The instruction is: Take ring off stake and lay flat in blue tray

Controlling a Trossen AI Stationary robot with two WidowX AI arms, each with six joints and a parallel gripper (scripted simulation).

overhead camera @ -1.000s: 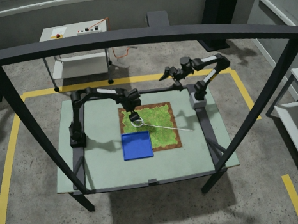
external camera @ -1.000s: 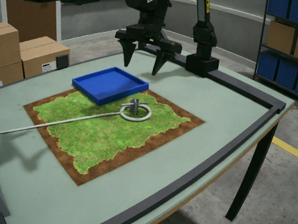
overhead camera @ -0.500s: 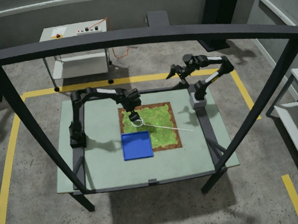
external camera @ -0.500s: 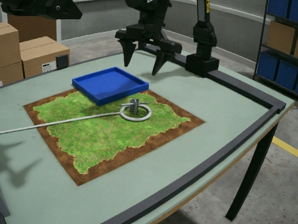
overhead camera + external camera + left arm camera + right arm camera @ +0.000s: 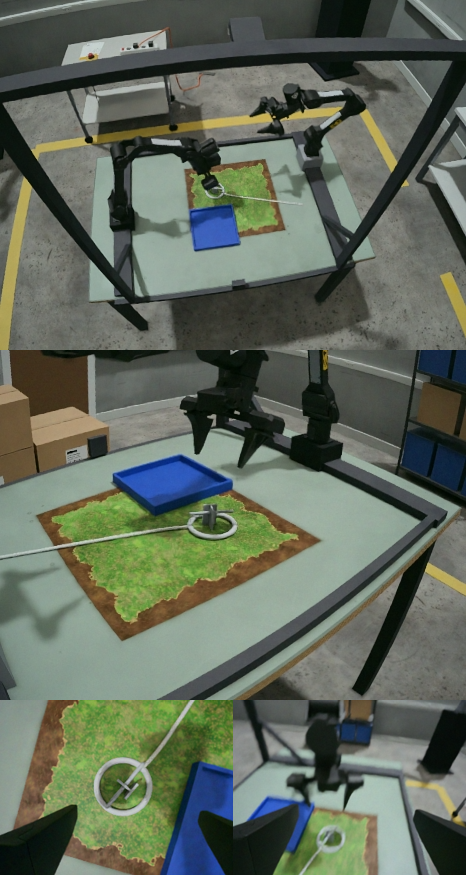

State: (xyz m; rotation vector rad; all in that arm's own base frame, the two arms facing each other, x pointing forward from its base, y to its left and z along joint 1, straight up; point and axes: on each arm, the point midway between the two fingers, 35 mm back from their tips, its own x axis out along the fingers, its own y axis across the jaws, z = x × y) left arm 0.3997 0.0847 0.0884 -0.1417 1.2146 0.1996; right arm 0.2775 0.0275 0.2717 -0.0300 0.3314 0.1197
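My left hand is 13 cm above the grey stake and 3 cm to the left of it. Round my left hand: blue tray: 17 cm behind, 14 cm below, 4 cm to the left; then grass mat: 16 cm below, 9 cm to the right, 6 cm behind.
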